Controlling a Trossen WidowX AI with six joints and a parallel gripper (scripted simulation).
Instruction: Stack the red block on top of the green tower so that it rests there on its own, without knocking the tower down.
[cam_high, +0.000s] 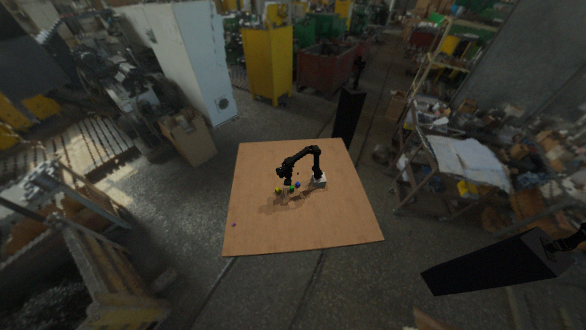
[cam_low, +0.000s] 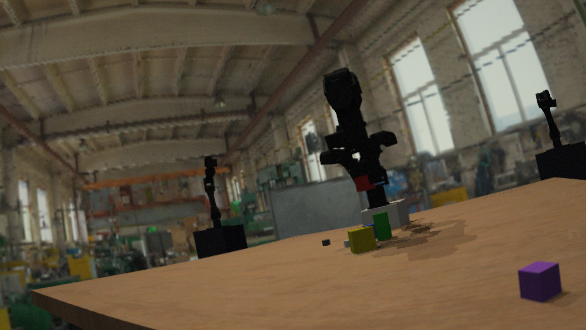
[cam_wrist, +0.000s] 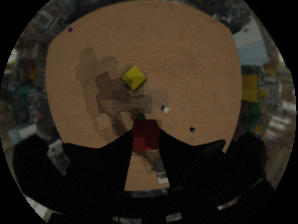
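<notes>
Now: the green block 80 mm below my gripper tip, 30 mm behind it and 20 mm to the left of it. Also, from my gripper tip: blue block 110 mm below, 100 mm behind, 30 mm to the right; yellow block 110 mm below, 100 mm ahead, 10 mm to the right; red block 10 mm above.
</notes>
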